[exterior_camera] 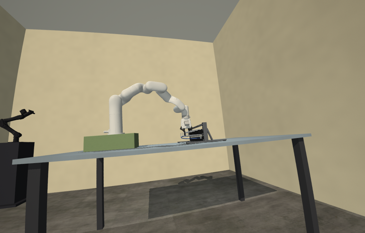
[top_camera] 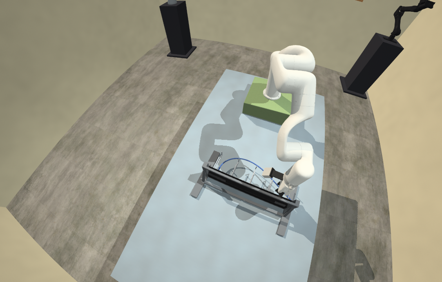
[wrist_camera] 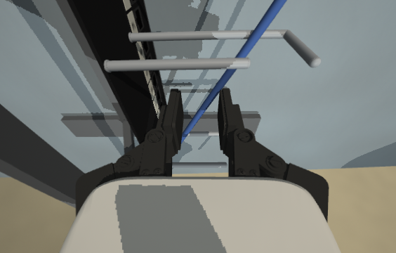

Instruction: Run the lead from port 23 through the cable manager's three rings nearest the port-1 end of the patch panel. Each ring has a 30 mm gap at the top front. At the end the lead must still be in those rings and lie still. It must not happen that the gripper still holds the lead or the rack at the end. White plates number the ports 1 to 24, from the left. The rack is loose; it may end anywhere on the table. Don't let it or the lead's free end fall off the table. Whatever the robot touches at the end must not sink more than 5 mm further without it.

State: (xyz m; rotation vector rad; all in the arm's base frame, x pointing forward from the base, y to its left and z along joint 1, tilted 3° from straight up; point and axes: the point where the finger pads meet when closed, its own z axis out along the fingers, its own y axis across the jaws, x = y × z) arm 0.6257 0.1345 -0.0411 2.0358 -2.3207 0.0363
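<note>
Right now the patch panel rack is 4 cm ahead of my hand, 16 cm to the right of it and 2 cm below it.
</note>
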